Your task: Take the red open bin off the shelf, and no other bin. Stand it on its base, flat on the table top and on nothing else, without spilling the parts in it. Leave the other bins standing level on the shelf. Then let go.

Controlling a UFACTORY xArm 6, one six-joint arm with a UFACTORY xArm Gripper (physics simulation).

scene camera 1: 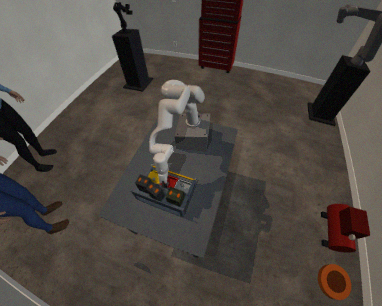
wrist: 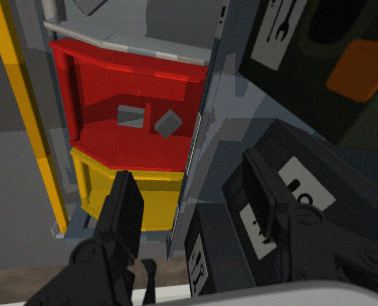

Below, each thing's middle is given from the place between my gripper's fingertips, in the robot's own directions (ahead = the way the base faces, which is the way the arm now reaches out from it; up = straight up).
Right now the red open bin [wrist: 94, 82] is 3 cm behind my hand, 1 cm to the right of it and 11 cm below it. From my hand the other things lie so: yellow bin [wrist: 160, 190] 4 cm behind, 12 cm to the right, 11 cm below.
